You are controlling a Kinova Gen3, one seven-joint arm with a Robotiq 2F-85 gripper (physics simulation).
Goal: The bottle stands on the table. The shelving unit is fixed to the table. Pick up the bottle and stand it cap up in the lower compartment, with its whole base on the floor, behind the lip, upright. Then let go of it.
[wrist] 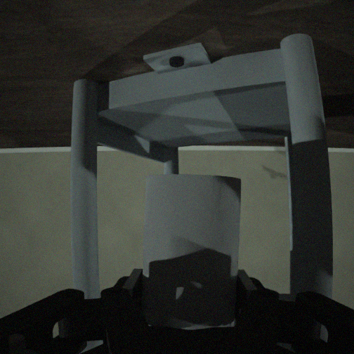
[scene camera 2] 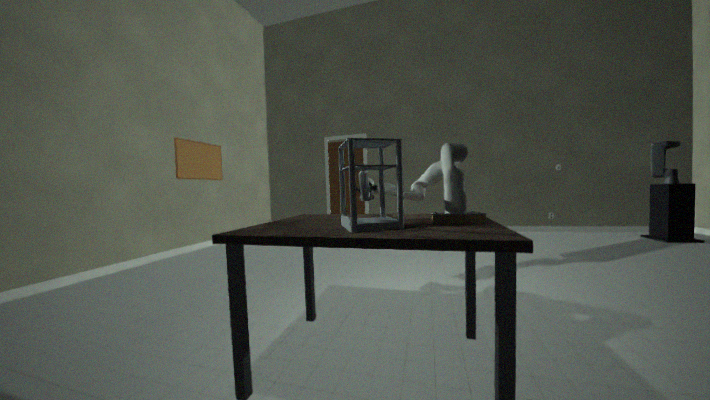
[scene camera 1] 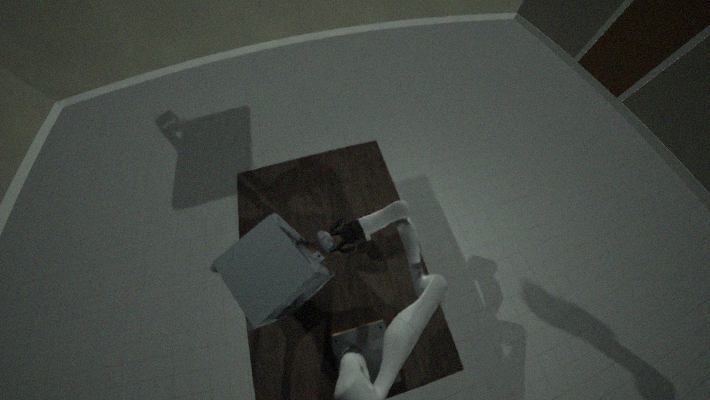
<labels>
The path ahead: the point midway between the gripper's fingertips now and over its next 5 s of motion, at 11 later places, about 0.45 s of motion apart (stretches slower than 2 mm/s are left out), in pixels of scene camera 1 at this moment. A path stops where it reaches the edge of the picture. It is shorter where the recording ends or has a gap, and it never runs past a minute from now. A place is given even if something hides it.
My gripper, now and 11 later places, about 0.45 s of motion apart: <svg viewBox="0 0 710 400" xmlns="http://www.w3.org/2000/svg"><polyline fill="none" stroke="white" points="324,245 312,250 301,254 289,257 291,258 292,258 293,259 295,259 295,260 295,260 296,260 296,260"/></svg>
</labels>
